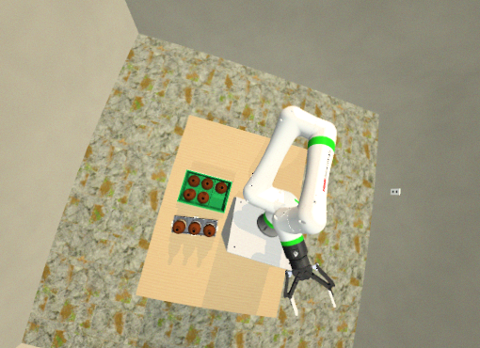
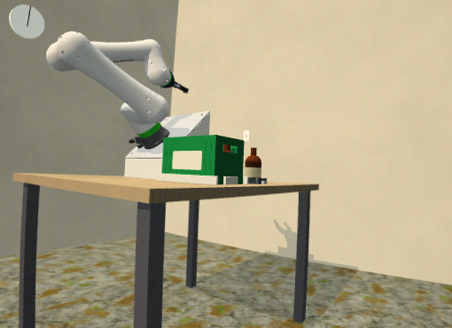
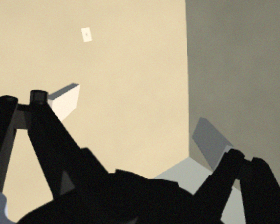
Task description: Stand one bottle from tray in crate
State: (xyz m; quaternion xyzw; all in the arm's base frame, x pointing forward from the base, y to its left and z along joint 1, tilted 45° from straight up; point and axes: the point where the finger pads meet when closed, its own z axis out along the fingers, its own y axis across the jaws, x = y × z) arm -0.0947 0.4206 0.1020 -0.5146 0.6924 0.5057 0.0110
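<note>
The brown bottle is 53 cm ahead of my hand, 47 cm below it and 9 cm to the right of it. Also, from my hand: grey tray (54 cm below, 53 cm ahead, 9 cm to the right); then green crate (52 cm ahead, 47 cm below, 32 cm to the right).
</note>
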